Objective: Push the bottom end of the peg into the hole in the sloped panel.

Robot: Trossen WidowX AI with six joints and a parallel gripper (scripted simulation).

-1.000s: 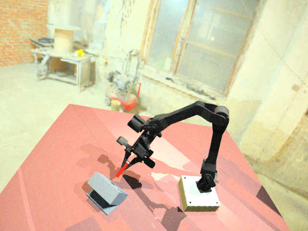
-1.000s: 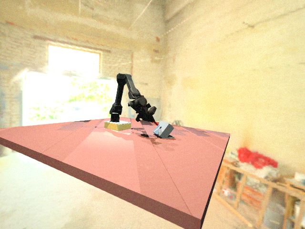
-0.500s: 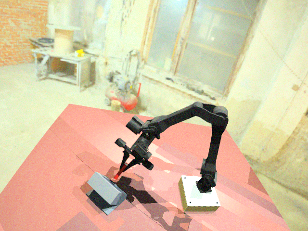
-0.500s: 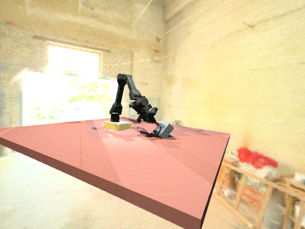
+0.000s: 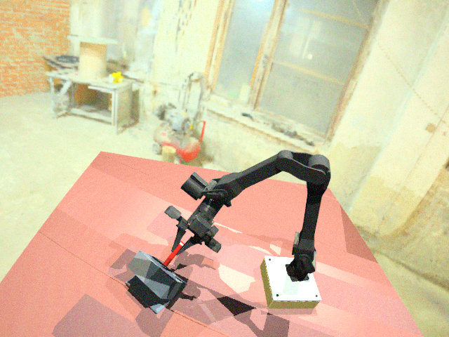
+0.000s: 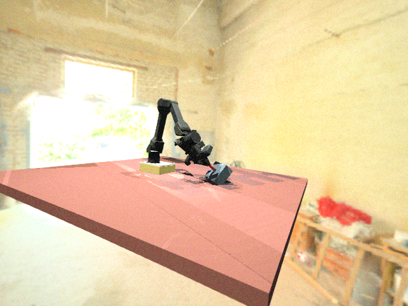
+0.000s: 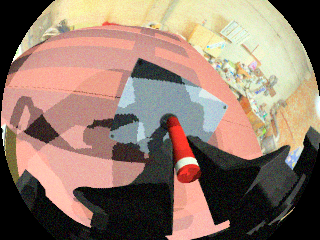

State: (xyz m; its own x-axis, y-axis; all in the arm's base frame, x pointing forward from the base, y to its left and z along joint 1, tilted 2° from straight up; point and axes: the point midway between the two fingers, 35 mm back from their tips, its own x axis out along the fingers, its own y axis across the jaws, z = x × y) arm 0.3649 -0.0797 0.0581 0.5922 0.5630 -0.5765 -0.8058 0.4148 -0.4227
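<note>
Right now my gripper tip is 10 mm past the red peg, 10 mm to the left of it and 10 mm below it. Also, from my gripper tip: grey sloped panel: 40 mm ahead, 40 mm to the left, 50 mm below; then dark base plate: 60 mm ahead, 60 mm to the left, 90 mm below.
</note>
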